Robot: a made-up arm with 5 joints.
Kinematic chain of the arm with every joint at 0, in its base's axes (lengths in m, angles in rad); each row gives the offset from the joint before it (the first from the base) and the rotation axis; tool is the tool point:
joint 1: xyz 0 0 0.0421 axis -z
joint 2: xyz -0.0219 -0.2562 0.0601 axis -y
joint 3: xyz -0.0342 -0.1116 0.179 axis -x
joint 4: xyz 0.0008 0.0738 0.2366 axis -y
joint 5: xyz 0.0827 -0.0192 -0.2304 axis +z
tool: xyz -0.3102 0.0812 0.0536
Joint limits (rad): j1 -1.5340..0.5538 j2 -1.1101..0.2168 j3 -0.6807..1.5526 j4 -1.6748..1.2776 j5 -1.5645..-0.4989
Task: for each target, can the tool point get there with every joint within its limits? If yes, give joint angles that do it. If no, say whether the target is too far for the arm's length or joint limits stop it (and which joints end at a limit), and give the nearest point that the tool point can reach.
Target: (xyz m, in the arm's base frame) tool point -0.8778 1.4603 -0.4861
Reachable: no: too far | nearest point -0.0318 0.4676 0.1405 | short by 1.447 m
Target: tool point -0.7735 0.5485 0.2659
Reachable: no: joint limits stop it (at a limit: joint 1, joint 2, joint 5) | nearest point -0.3084 0.1674 0.3629 | short by 0.609 m
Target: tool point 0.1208 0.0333 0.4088
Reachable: yes | joints -0.5277 -0.4364 -0.3959 -0.4956 -1.4742
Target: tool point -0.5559 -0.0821 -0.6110
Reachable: no: joint limits stop it (at a limit: joint 1, joint 2, joint 3, joint 4, joint 5) | nearest point -0.3132 -0.1206 -0.1266 | short by 0.543 m
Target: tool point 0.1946 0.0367 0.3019
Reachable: yes | joints -0.2558 -0.8722 -0.1576 0.0348 -1.1035
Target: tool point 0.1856 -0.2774 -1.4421
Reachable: no: too far | nearest point 0.0950 -0.1420 -0.1703 | short by 1.282 m
